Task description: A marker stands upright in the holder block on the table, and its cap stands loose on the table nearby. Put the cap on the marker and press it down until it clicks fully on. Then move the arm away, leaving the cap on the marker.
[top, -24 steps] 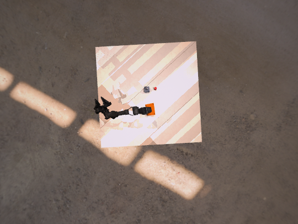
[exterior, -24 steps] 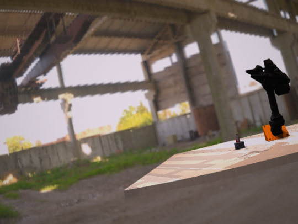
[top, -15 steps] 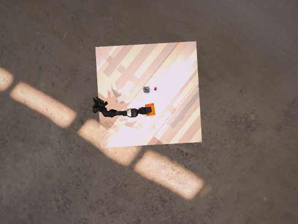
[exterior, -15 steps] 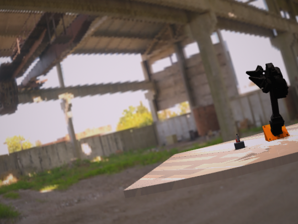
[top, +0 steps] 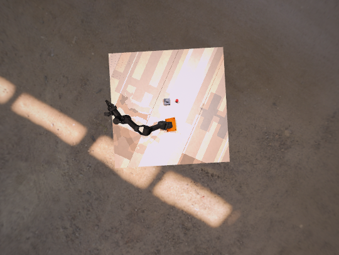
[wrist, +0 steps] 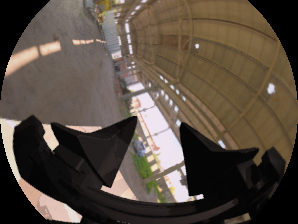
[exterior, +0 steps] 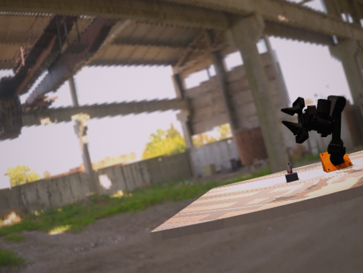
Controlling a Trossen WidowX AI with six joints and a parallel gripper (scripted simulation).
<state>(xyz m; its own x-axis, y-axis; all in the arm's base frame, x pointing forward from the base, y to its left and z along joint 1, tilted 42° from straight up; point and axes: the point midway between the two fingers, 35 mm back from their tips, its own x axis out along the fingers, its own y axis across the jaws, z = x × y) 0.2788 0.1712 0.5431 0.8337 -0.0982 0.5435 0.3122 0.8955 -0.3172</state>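
Now: gripper tip 9 cm past the red marker cap, 64 cm to the left of it and 29 cm above it. Also, from my gripper tip: holder block 7 cm behind, 53 cm to the right, 30 cm below.
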